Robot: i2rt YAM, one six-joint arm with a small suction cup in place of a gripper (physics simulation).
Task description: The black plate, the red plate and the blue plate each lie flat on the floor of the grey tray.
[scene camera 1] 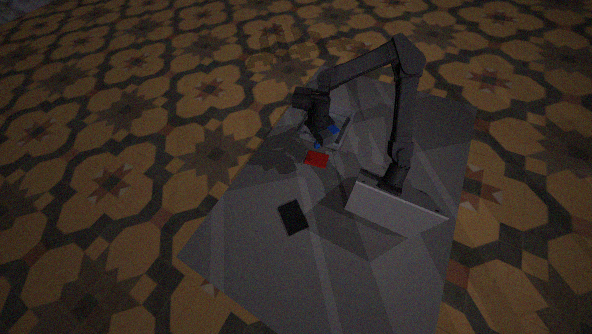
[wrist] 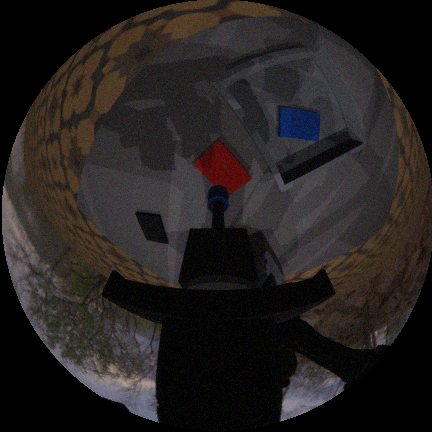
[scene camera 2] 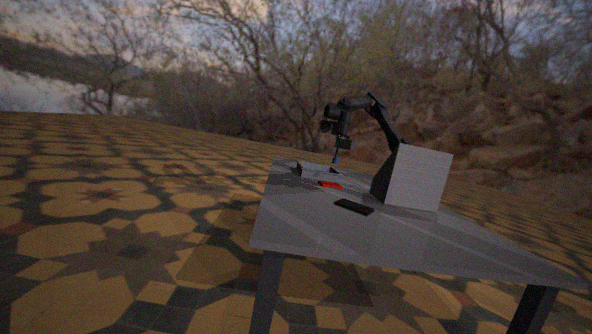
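Where they show: hand at its tool point: [scene camera 1: 316, 146] [wrist: 217, 194] [scene camera 2: 334, 163]; arm's base at its link origin: [scene camera 1: 390, 185] [scene camera 2: 407, 165].
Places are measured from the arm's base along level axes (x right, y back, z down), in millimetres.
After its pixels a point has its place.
Observation:
The blue plate [scene camera 1: 333, 129] {x 260, y -337, z 163 mm} [wrist: 299, 123] {x 241, y -353, z 163 mm} lies flat on the floor of the grey tray [scene camera 1: 343, 131] {x 281, y -289, z 173 mm} [scene camera 2: 315, 173] {x 143, y -398, z 144 mm} [wrist: 320, 159] {x 259, y -275, z 146 mm}; it does not show in scene camera 2. The red plate [scene camera 1: 316, 159] {x 57, y -324, z 165 mm} [scene camera 2: 330, 184] {x 44, y -326, z 165 mm} [wrist: 222, 167] {x 65, y -332, z 165 mm} lies flat on the table outside the tray, close to one side of it. The black plate [scene camera 1: 293, 217] {x -238, y -268, z 166 mm} [scene camera 2: 354, 206] {x -254, y -277, z 166 mm} [wrist: 152, 227] {x -224, y -277, z 166 mm} lies flat on the table, farther from the tray. My gripper [scene camera 1: 317, 146] [scene camera 2: 335, 160] [wrist: 218, 198], a blue suction cup, is open with no plate on it. It hangs above the table near the red plate and covers one corner of it in the wrist view.
A large pale block [scene camera 1: 395, 207] {x -84, y 34, z -35 mm} [scene camera 2: 420, 177] {x -85, y 28, z 33 mm} stands on the grey table [scene camera 1: 250, 240] {x -406, y -369, z 175 mm} [scene camera 2: 300, 225] {x -492, y -479, z 175 mm} beside the arm's base. The tray's raised walls stand around the blue plate. The table's edge runs past the tray's far side, with patterned floor beyond.

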